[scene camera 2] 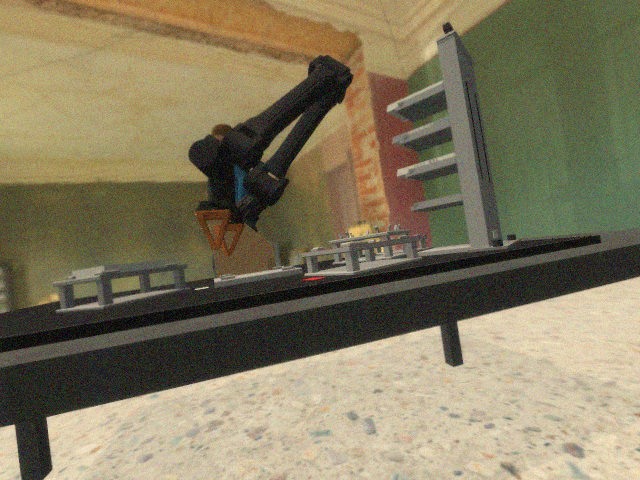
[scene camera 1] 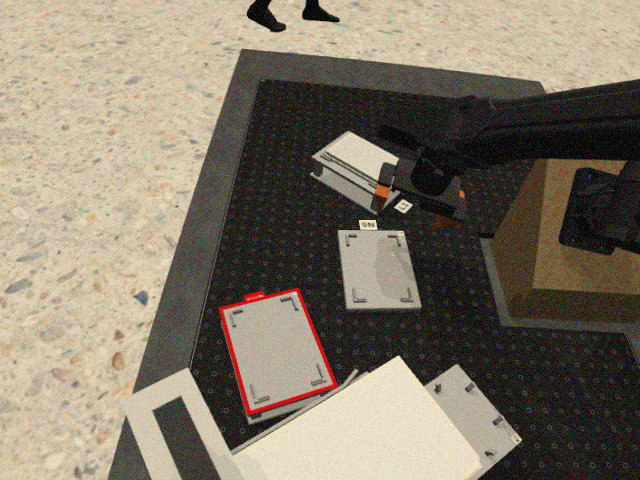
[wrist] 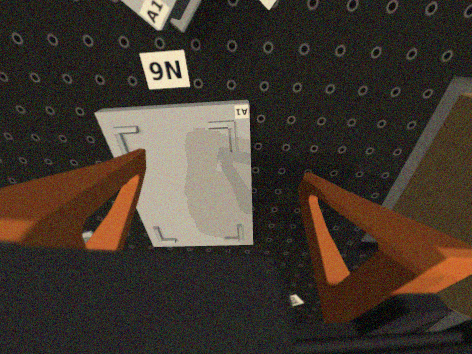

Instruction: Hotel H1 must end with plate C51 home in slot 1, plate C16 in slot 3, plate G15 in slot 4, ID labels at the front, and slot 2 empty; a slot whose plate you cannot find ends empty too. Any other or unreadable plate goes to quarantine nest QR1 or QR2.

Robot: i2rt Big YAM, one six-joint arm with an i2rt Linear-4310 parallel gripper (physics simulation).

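Where they show: gripper, between the fingertips: [scene camera 2: 222, 252] [scene camera 1: 405, 220] [wrist: 230, 170]; arm's base, origin of its link: [scene camera 1: 591, 211].
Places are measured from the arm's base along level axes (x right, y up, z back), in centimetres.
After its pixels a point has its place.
Note:
My gripper [scene camera 1: 413, 210] @(z -27.0, x 1.6, y -9.8 cm) [scene camera 2: 223, 251] @(z -27.0, x 1.6, y -9.8 cm) [wrist: 230, 170] @(z -27.0, x 1.6, y -9.8 cm) is open with nothing between its fingers. It hangs above the table near nest N6 [scene camera 1: 364, 268] @(z -32.6, x -5.7, y -15.1 cm) [wrist: 165, 200] @(z -32.9, x -6.2, y -15.1 cm), shifted towards one side of it. The nest shows bare grey with corner brackets, an A1 mark and a shadow across it. A pale flat plate [scene camera 1: 361, 155] @(z -35.4, x 17.2, y -9.9 cm) [scene camera 2: 90, 271] @(z -40.5, x 20.0, y -10.5 cm) lies on a raised stand behind the nest; its ID cannot be read. The hotel [scene camera 2: 460, 129] @(z -46.2, x -44.3, y 5.4 cm) stands at the right in scene camera 2, with several shelves; I see no readable plate ID there. A red-rimmed nest [scene camera 1: 279, 351] @(z -43.6, x -24.2, y -12.3 cm) shows no plate.
The N6 label [scene camera 1: 368, 224] @(z -32.4, x 5.6, y -16.3 cm) [wrist: 165, 70] @(z -32.5, x 5.5, y -16.3 cm) lies beside the nest. A large cream panel [scene camera 1: 356, 423] @(z -36.0, x -42.3, y 16.7 cm) covers the lower middle of scene camera 1. More grey stands [scene camera 2: 353, 258] @(z -52.6, x -19.5, y -14.1 cm) lie between the nest and hotel. A wooden box [scene camera 1: 584, 273] @(z 0.8, x -6.6, y -6.9 cm) is at the right. A person's feet [scene camera 1: 266, 18] show beyond the table.

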